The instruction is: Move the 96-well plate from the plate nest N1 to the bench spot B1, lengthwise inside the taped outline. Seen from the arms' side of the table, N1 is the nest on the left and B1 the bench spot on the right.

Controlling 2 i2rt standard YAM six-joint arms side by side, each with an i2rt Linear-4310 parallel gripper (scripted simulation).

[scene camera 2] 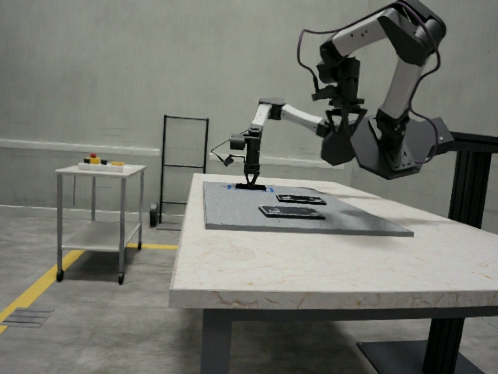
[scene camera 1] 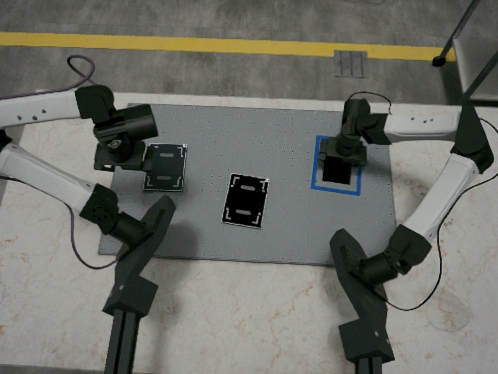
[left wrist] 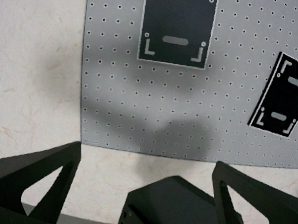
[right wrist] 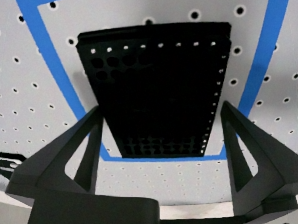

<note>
The pictures show: my left gripper, my right gripper and a black 96-well plate.
My left gripper shows as well in scene camera 1 and in the left wrist view. My right gripper is seen too in the right wrist view.
</note>
